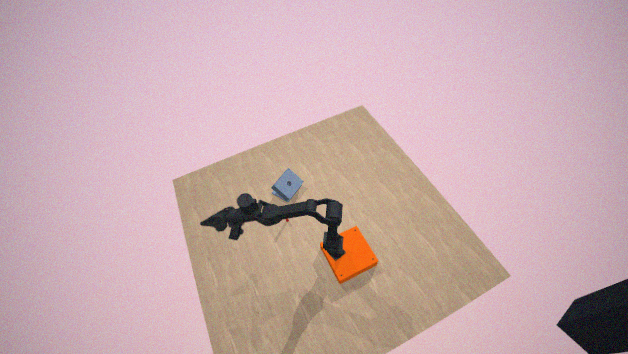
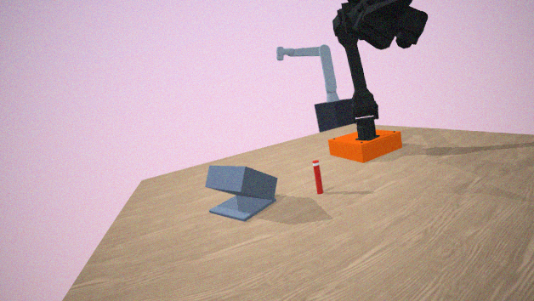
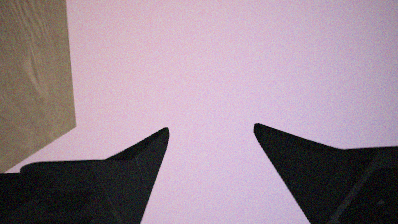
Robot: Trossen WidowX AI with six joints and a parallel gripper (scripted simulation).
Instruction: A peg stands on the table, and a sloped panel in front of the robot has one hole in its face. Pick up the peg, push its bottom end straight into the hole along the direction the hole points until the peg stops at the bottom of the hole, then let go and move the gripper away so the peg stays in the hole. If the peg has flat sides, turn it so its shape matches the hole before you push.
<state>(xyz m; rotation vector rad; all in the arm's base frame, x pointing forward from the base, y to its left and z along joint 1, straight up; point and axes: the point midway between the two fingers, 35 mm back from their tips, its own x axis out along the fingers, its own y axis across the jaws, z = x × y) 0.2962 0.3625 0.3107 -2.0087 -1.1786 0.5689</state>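
My gripper tip is 32 cm to the left of the red peg, 31 cm above it and 1 cm past it. The rest, counted from my gripper tip: sloped panel 43 cm to the right, 31 cm below, 14 cm ahead.
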